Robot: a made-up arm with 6 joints.
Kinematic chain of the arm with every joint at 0, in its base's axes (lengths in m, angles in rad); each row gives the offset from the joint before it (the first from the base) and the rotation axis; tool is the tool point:
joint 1: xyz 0 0 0.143 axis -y
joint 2: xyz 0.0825 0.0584 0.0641 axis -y
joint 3: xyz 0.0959 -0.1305 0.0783 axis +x
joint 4: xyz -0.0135 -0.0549 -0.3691 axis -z
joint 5: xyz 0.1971 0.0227 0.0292 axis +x
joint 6: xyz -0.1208 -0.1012 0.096 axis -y
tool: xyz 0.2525 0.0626 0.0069
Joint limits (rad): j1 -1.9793..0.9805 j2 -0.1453..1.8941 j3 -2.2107..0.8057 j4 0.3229..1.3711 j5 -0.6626..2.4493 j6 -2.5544..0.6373
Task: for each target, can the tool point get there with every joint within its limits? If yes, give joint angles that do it. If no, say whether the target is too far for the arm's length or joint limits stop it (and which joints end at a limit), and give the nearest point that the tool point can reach.
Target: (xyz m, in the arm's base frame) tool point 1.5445 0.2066 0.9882
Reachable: no: too far | nearest point 0.6232 0.0391 0.4840 | short by 1.064 m
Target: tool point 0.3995 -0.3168 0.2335
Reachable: yes | joints -0.0826 0.9361 -0.8479 0.6530 1.5849 -1.7036
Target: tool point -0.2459 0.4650 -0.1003
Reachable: no: joint limits stop it (at a limit: joint 1, joint 3, joint 4) | nearest point -0.2196 0.2936 -0.0866 | short by 0.174 m
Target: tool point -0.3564 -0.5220 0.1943
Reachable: yes | joints 0.7376 1.5157 -1.7957 0.7496 0.2137 -1.3432
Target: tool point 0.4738 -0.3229 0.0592
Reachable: yes | joints -0.2354 0.4218 -0.0363 0.6034 -0.2576 -0.2119
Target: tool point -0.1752 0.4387 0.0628
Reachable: no: joint limits stop it (at a limit: joint 1, joint 2, joint 3, joint 4) | nearest point -0.1884 0.2946 0.0488 | short by 0.145 m
